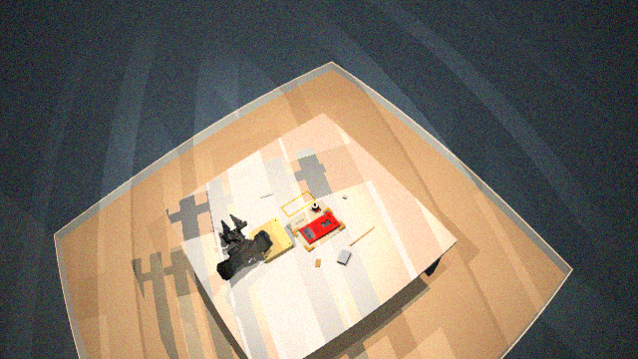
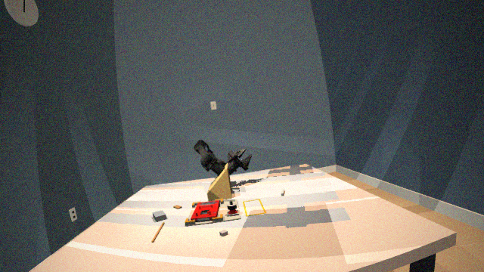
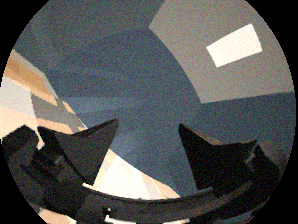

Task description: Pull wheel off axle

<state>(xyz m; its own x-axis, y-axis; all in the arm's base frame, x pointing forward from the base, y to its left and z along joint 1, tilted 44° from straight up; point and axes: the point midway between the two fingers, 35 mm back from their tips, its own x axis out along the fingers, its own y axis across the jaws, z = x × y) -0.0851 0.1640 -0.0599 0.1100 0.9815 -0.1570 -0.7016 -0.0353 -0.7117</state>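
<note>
Now: the wheel 450 mm ahead of my gripper tip, 180 mm to the right of it and 170 mm below it. The rest, counted from my gripper tip: grey block (520 mm to the right, 360 mm ahead, 190 mm below); then wooden stick (520 mm ahead, 490 mm to the right, 200 mm below).
</note>
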